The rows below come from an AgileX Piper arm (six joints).
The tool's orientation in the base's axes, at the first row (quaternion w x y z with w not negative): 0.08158, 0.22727, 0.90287, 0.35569
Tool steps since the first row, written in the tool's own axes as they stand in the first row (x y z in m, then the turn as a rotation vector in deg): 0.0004, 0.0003, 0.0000, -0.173, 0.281, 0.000; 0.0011, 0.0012, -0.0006, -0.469, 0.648, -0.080; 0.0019, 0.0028, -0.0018, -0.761, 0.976, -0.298; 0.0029, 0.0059, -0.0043, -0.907, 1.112, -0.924; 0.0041, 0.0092, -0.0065, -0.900, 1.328, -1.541; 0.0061, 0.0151, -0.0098, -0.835, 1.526, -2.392; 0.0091, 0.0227, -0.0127, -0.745, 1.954, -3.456; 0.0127, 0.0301, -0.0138, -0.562, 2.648, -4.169
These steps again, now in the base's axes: -0.0002, 0.0004, 0.0002, 0.252, 0.100, 0.188; -0.0007, 0.0009, 0.0013, 0.618, 0.149, 0.492; -0.0012, 0.0016, 0.0033, 0.924, 0.091, 0.871; -0.0018, 0.0026, 0.0072, 0.908, -0.268, 1.420; -0.0024, 0.0039, 0.0111, 0.787, -0.499, 2.020; -0.0031, 0.0066, 0.0175, 0.536, -0.857, 2.780; -0.0040, 0.0112, 0.0249, 0.279, -1.183, 3.852; -0.0049, 0.0170, 0.0308, 0.141, -1.082, 4.850
